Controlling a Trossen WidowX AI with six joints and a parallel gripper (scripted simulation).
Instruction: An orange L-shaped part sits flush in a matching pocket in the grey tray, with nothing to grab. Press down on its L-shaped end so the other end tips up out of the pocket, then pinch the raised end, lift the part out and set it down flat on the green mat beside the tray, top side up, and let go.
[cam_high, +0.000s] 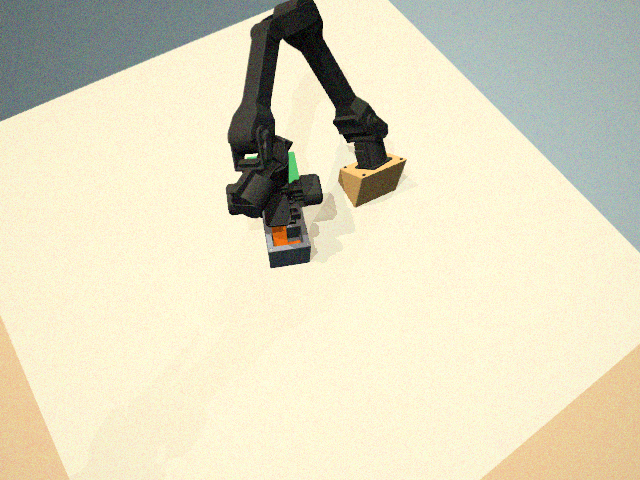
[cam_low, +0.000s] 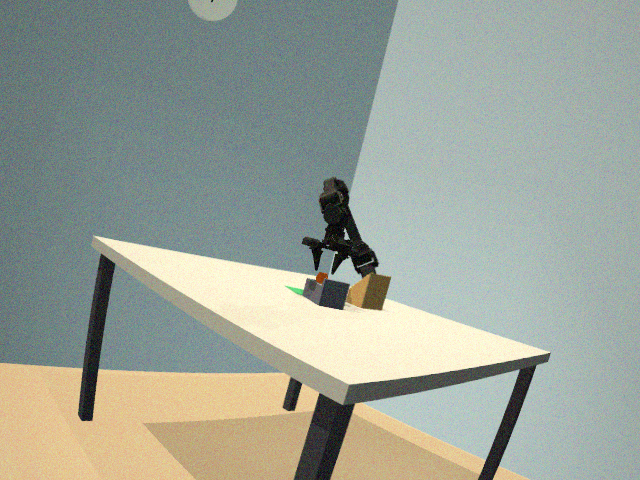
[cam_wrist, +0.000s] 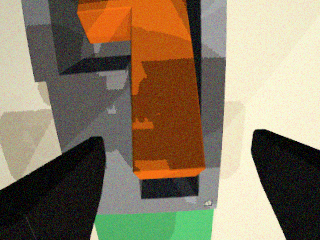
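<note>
My gripper tip is 4 cm to the right of the orange L-shaped part and 6 cm above it. From my gripper tip the other things lie so: green mat 9 cm behind, 12 cm to the right, 12 cm below.
</note>
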